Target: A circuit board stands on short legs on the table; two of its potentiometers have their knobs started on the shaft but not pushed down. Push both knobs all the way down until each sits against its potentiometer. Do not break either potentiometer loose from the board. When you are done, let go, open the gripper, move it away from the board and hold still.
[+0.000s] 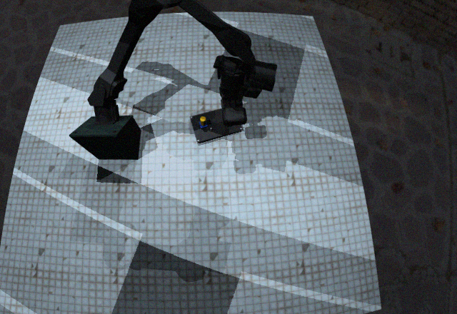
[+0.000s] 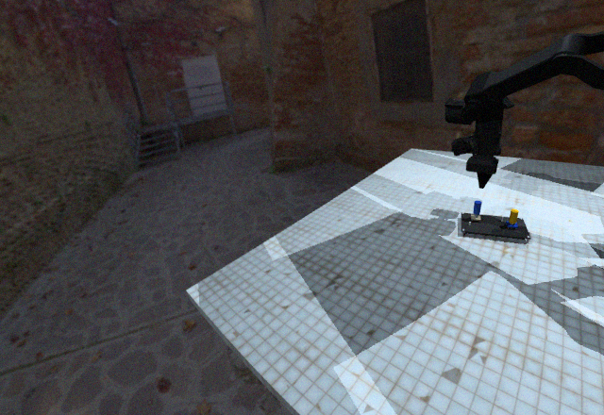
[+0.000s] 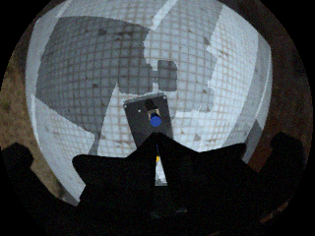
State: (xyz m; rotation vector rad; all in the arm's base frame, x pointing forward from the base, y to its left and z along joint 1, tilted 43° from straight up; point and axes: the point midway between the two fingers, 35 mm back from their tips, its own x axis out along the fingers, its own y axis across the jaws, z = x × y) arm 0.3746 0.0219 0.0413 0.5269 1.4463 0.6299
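Right now the blue knob is 6 cm below my gripper tip. From my gripper tip the other things lie so: yellow knob 8 cm behind, 7 cm below, 1 cm to the right.
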